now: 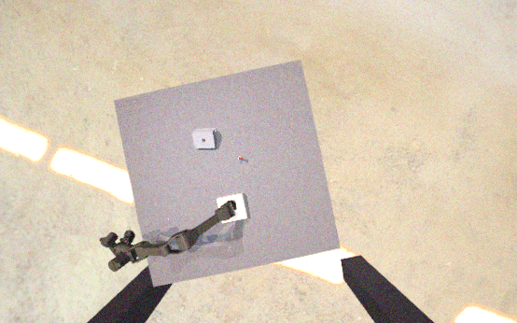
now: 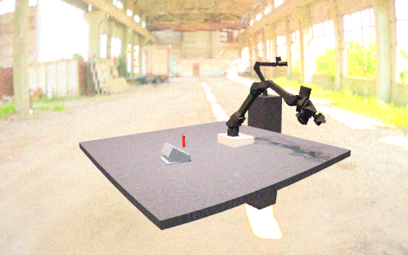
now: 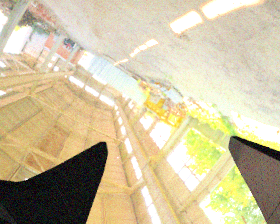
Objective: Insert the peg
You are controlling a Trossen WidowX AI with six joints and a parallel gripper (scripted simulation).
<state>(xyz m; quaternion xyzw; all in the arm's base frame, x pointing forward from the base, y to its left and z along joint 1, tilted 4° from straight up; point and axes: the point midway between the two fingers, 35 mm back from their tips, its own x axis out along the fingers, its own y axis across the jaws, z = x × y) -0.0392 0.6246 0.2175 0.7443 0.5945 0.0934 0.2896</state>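
Right now my gripper tip is 760 mm to the left of the red peg, 330 mm short of it and 190 mm above it. Also, from my gripper tip: sloped panel 560 mm to the right, 500 mm ahead, 220 mm below.
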